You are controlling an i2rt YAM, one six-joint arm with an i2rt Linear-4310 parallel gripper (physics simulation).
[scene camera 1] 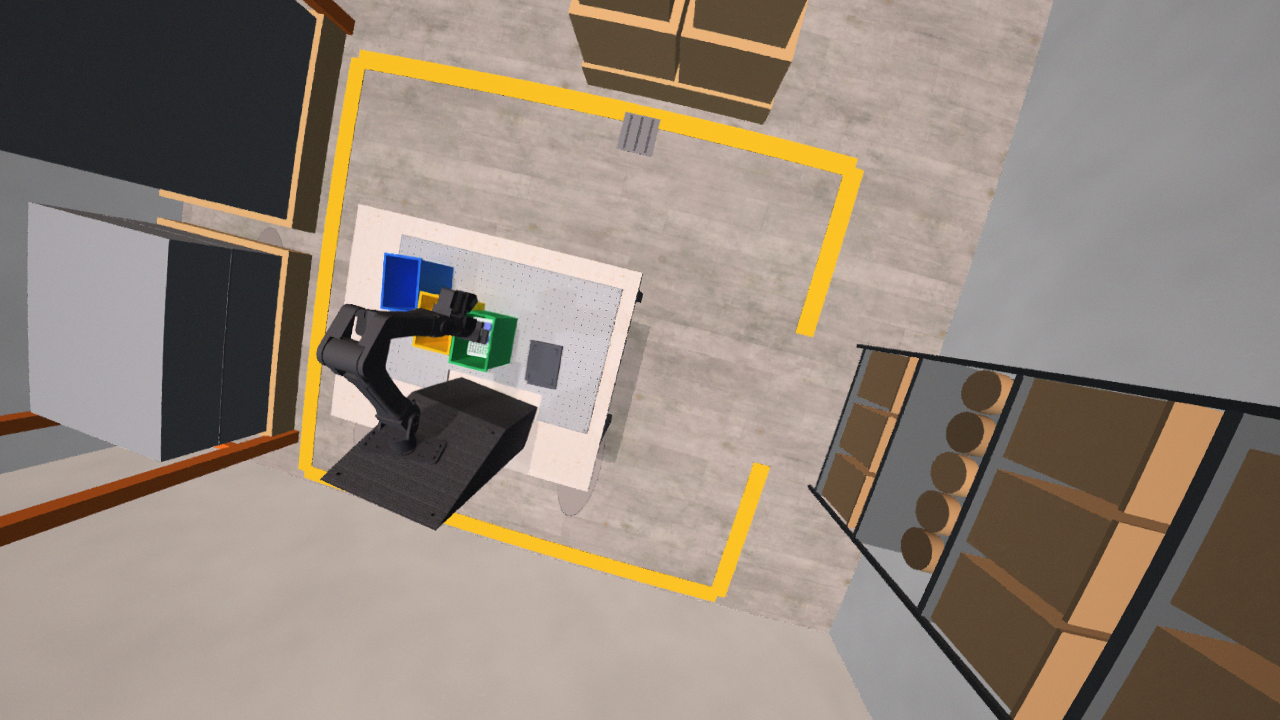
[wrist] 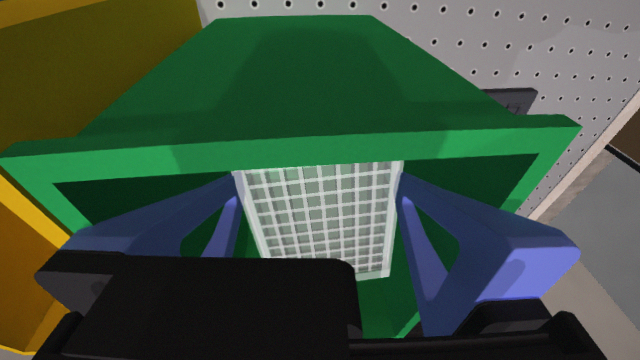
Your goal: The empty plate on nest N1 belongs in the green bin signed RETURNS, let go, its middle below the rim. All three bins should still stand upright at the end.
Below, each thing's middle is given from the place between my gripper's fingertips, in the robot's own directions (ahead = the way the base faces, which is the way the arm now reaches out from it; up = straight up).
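The dark nest [scene camera 1: 543, 365] sits 16 cm to the right of my hand, 13 cm behind it and 12 cm below it, and going by their middles it is the farthest from my hand of the things named here. The gridded plate [wrist: 344, 211] is 2 cm behind my hand. As for the green bin [scene camera 1: 502, 334], that one is 4 cm below my hand, 2 cm behind it and 1 cm to the left of it, while the yellow bin [scene camera 1: 442, 345] is 14 cm to the left of my hand, 3 cm ahead of it and 4 cm below it.
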